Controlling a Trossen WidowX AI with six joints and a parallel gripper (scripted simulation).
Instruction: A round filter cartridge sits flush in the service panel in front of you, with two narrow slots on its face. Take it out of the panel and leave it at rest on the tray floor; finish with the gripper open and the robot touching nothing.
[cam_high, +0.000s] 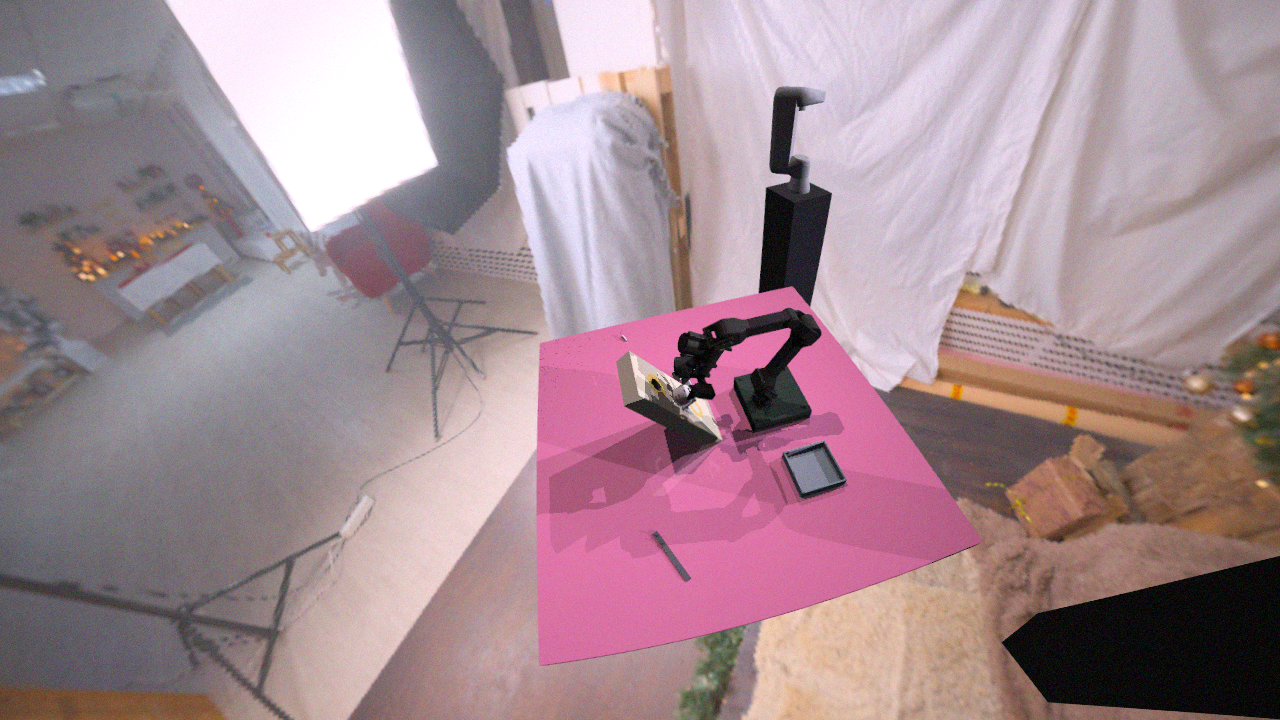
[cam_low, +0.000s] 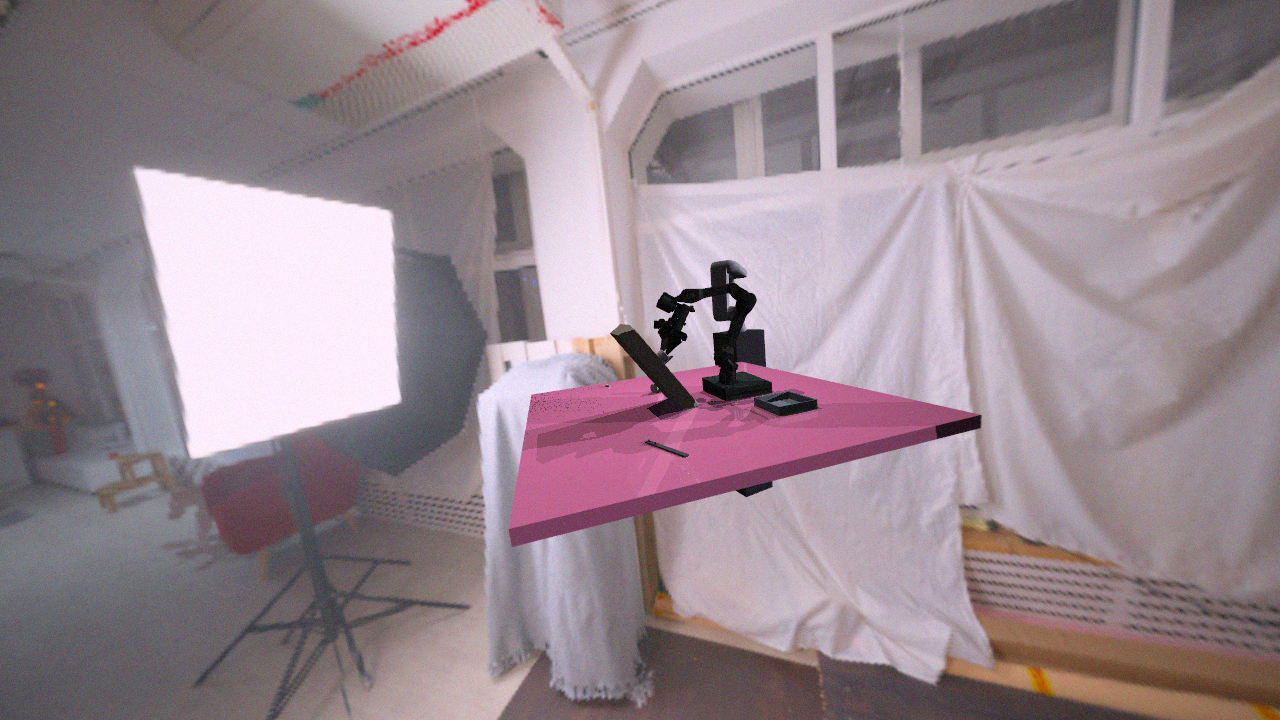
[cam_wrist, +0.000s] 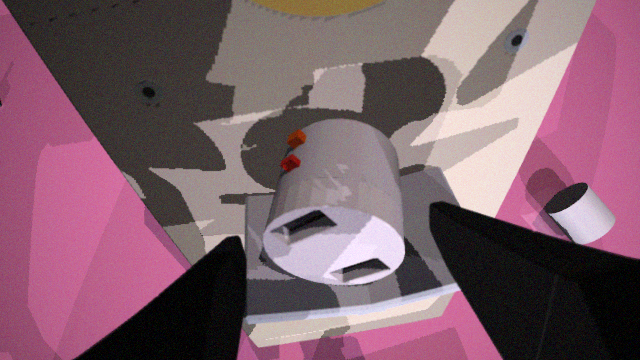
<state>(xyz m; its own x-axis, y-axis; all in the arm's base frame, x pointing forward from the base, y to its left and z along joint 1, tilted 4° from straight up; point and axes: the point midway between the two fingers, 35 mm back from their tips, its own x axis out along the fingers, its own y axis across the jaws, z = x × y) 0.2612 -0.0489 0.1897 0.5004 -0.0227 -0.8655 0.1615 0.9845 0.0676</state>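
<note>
My gripper tip is 10 mm short of the pale grey round filter cartridge and 10 mm above it. Round my gripper tip: grey tray: 330 mm to the left, 300 mm behind, 210 mm below; beige service panel: 50 mm ahead, 30 mm below, 20 mm to the right.
</note>
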